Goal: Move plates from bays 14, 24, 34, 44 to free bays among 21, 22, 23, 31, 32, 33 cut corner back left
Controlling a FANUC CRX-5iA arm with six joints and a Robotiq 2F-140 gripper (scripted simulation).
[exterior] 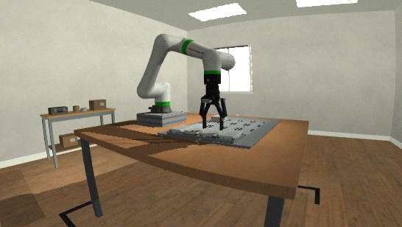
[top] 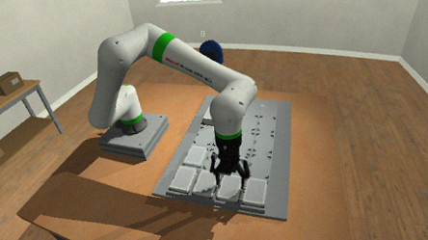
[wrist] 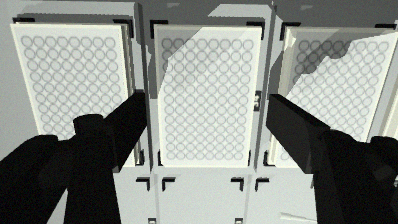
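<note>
Now: the bay label 43 17 cm to the left of my hand, 6 cm below it and 3 cm ahead of it. Round my hand: sealed 96-well plate (24 cm behind, 12 cm to the left, 6 cm below); then sealed deep-well block (45 cm to the left, 30 cm behind, 4 cm below).
</note>
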